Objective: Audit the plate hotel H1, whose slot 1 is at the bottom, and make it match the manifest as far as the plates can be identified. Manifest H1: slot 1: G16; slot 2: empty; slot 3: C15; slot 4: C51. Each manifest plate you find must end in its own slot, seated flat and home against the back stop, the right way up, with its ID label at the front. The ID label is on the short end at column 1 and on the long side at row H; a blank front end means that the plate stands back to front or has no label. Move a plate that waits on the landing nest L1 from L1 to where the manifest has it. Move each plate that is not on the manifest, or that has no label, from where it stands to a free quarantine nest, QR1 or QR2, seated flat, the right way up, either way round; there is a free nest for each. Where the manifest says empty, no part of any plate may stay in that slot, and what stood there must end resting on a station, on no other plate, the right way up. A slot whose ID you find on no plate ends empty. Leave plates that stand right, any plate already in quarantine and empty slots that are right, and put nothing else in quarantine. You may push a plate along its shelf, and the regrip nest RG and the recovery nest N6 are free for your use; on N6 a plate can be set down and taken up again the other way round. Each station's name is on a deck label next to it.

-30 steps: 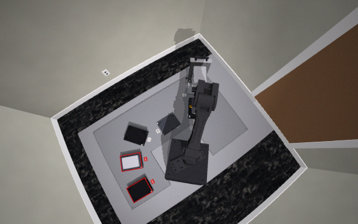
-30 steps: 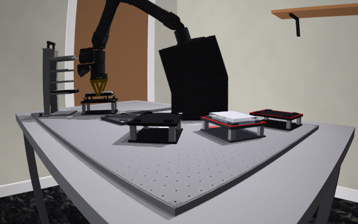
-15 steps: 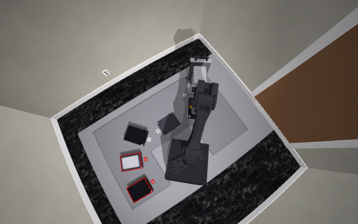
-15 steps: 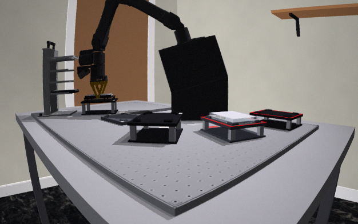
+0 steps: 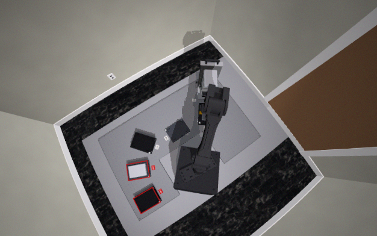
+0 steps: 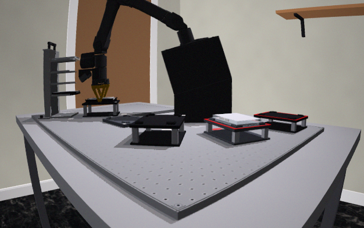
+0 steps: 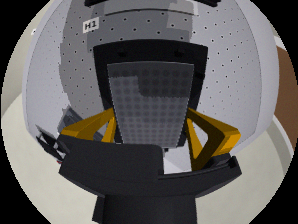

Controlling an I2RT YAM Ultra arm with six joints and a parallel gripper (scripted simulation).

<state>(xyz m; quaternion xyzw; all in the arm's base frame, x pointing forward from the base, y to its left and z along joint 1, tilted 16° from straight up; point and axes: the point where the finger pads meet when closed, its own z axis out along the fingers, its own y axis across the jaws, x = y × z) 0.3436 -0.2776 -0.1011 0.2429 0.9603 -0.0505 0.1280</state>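
Right now my hand is 20 mm above the pinned nest. Round my hand: hotel foot: 180 mm ahead, 100 mm to the right, 70 mm below; H1 deck label: 160 mm ahead, 20 mm to the left, 70 mm below; grey plate hotel H1: 230 mm ahead, 130 mm to the right, 80 mm above.
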